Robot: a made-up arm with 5 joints. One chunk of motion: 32 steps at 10 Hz.
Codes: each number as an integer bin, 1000 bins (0 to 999) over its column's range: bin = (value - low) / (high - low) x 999, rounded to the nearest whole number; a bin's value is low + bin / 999 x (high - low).
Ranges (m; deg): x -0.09..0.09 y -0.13..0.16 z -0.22..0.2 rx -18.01..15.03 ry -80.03..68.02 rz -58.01..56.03
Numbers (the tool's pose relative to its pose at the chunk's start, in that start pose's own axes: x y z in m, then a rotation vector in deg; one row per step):
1: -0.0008 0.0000 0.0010 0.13 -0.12 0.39
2: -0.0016 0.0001 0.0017 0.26 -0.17 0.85
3: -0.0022 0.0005 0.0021 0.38 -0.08 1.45
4: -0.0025 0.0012 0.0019 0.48 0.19 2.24
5: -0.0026 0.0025 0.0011 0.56 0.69 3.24
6: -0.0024 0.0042 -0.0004 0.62 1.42 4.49
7: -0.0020 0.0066 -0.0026 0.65 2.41 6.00
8: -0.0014 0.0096 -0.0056 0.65 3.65 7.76
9: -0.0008 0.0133 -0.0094 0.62 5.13 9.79
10: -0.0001 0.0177 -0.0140 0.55 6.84 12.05
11: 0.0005 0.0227 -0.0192 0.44 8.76 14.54
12: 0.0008 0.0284 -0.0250 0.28 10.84 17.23
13: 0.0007 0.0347 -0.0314 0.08 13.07 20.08
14: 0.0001 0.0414 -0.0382 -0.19 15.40 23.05
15: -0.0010 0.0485 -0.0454 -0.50 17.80 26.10
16: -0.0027 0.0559 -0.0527 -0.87 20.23 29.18
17: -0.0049 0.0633 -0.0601 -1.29 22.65 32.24
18: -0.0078 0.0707 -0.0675 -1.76 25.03 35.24
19: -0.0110 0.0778 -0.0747 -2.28 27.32 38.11
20: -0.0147 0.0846 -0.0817 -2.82 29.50 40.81
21: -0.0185 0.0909 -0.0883 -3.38 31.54 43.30
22: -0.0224 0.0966 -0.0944 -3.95 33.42 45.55
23: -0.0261 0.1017 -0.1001 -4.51 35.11 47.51
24: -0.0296 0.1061 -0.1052 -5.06 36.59 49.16
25: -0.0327 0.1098 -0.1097 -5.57 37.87 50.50
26: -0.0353 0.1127 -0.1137 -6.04 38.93 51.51
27: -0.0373 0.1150 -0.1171 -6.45 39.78 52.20
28: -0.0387 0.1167 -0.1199 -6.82 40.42 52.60
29: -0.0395 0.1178 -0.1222 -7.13 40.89 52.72
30: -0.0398 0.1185 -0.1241 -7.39 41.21 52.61
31: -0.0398 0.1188 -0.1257 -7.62 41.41 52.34
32: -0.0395 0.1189 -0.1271 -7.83 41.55 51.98
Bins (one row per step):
1: 495 448 526 548 539 512
2: 491 448 527 552 539 516
3: 487 450 528 556 539 521
4: 486 452 528 559 541 528
5: 485 456 526 561 545 537
6: 486 462 522 563 550 548
7: 488 471 517 564 556 561
8: 492 481 510 564 565 576
9: 495 494 501 563 575 594
10: 499 509 490 561 586 614
11: 502 526 478 558 599 636
12: 504 546 464 553 613 659
13: 503 567 449 547 628 684
14: 500 590 432 539 644 710
15: 494 615 415 529 660 737
16: 485 640 398 518 677 764
17: 472 666 380 506 693 791
18: 456 691 363 491 709 817
19: 438 716 346 476 724 842
20: 418 739 329 459 739 866
21: 397 761 313 442 753 887
22: 375 781 299 425 766 907
23: 355 798 285 408 777 924
24: 335 813 273 392 787 939
25: 318 826 262 376 796 951
26: 304 836 253 362 803 959
27: 292 844 245 350 808 965
28: 285 850 238 338 813 969
29: 280 854 233 329 816 970
30: 279 856 228 321 818 969
31: 279 857 224 314 819 967
32: 280 857 221 308 820 964

